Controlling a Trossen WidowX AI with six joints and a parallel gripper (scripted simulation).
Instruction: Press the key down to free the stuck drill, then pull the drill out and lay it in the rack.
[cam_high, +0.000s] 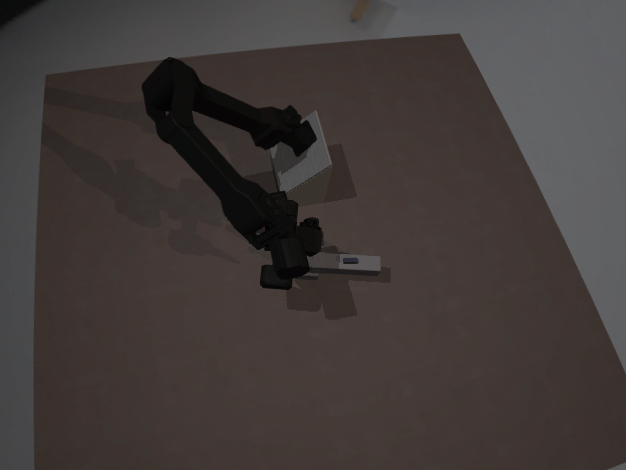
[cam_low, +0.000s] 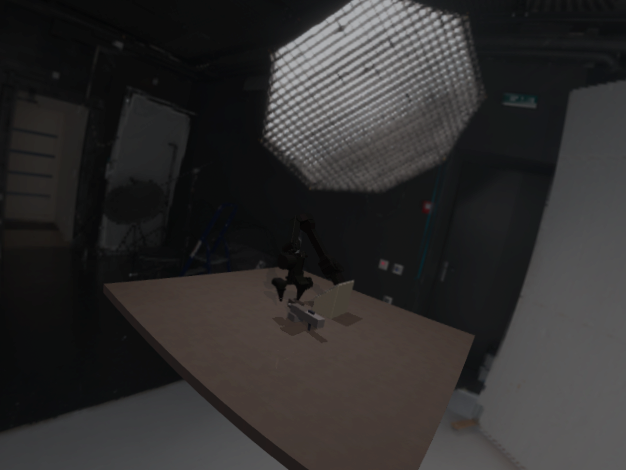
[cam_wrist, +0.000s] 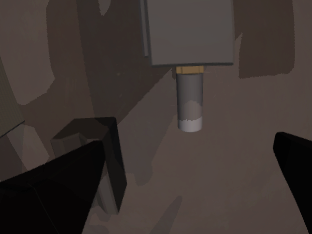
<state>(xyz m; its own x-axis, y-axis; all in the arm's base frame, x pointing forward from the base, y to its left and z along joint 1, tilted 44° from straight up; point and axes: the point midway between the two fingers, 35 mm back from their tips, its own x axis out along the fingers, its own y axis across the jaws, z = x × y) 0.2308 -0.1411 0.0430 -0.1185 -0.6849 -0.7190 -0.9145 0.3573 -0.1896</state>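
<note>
The drill is 3 cm ahead of my gripper tip, 6 cm to the left of it and 1 cm below it. From my gripper tip the other things lie so: dark key 6 cm ahead, 14 cm to the left, 1 cm below; grey rack 8 cm behind, 1 cm to the right, 4 cm below; long pale grey block 5 cm ahead, 12 cm to the left, 2 cm below.
</note>
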